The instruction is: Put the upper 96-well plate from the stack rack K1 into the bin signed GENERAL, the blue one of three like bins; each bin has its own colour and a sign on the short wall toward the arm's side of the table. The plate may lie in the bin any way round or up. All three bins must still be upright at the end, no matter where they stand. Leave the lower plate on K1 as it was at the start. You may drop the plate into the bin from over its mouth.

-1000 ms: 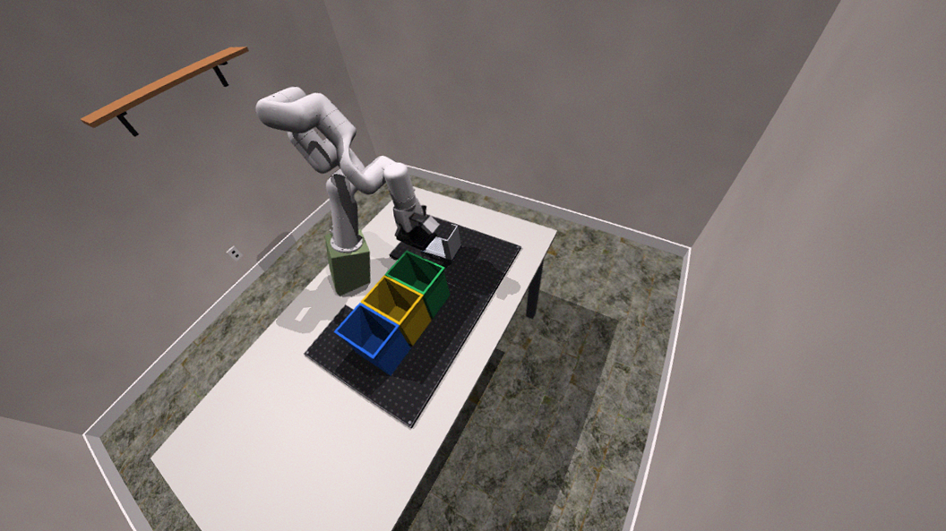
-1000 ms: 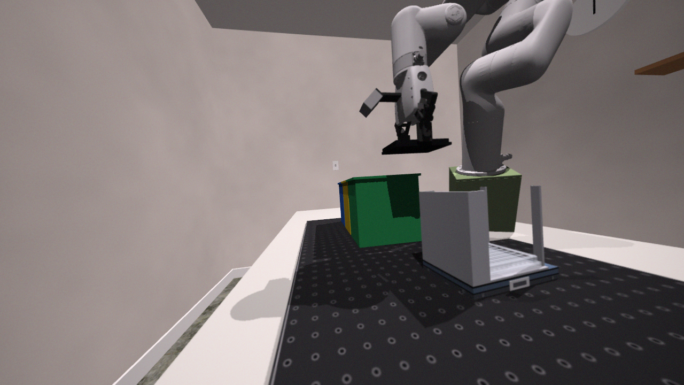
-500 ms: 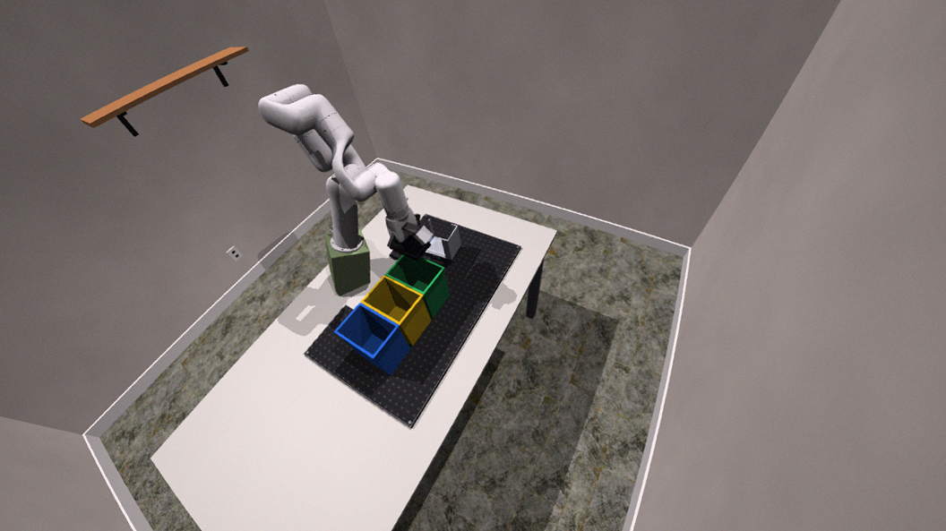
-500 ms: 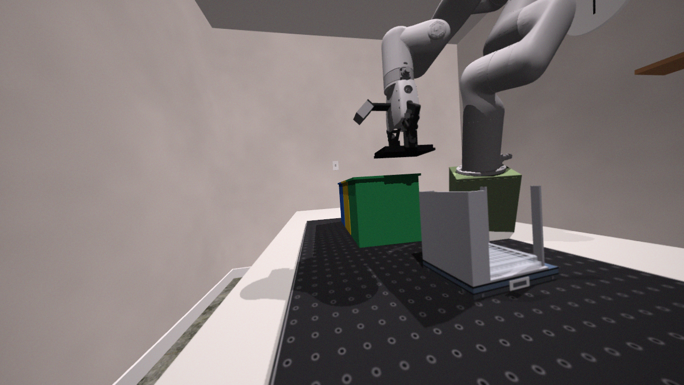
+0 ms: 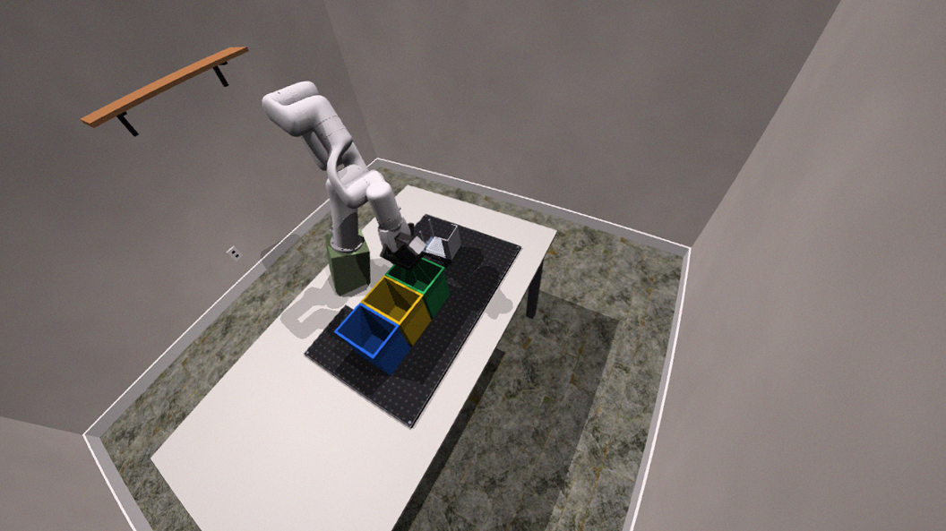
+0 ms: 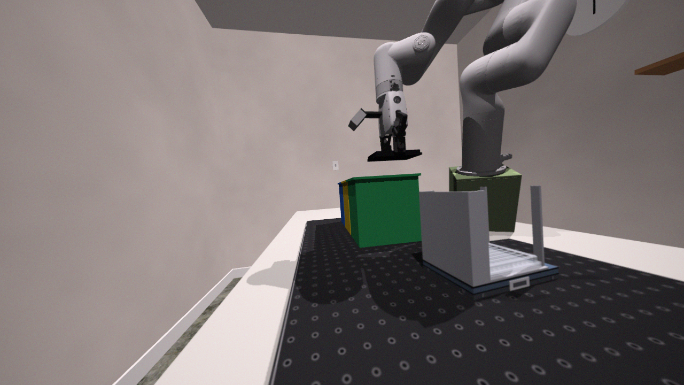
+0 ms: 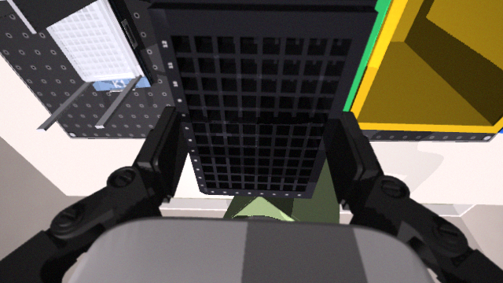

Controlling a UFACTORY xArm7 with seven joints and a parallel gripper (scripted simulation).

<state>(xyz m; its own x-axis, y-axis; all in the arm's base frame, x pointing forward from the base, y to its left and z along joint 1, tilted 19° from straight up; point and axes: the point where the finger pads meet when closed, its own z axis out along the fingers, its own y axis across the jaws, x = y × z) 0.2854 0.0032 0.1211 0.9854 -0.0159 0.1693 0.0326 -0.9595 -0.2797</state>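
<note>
The blue bin is 50 mm ahead of my hand, 270 mm to the right of it and 160 mm below it. Round my hand: yellow bin (40 mm ahead, 140 mm to the right, 160 mm below); then green bin (40 mm ahead, 10 mm to the right, 160 mm below); then black 96-well plate (10 mm below).
</note>
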